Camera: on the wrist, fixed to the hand. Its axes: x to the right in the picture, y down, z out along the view.
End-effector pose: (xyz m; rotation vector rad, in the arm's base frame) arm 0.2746 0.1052 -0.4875 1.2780 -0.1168 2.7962
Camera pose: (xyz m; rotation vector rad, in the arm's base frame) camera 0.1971 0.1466 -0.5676 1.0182 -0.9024 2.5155
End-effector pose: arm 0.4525 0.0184 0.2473 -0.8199 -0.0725 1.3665
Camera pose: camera 0.5328 -0.0430 0.1847 -1.3783 -0.4305 1.3592
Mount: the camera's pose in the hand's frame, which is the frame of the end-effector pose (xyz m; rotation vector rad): -0.0089 -0.0308 -0.1145 -0.6045 0.0742 0.0347
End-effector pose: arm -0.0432 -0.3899 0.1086 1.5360 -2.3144 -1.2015
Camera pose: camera 0.0395 -0.4505 0.1687 1.2796 -1.6879 -1.6028
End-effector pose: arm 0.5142 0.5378 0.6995 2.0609 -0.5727 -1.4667
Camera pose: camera 0.6209 0.5877 0.7159 1.6072 -0.1061 -1.3284
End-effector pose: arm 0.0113 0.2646 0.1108 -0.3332 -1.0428 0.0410
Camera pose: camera 0.1006 0.2049 0.0598 -0.8937 -0.9593 -0.2591
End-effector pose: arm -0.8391 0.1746 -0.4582 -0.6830 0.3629 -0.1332
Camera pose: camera -0.8898 0.0852 -0.5180 -1.2699 0.4920 -0.0122
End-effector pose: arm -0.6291 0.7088 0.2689 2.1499 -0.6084 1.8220
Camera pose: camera -0.7157 0.7891 0.2831 1.6672 -1.0256 1.4699
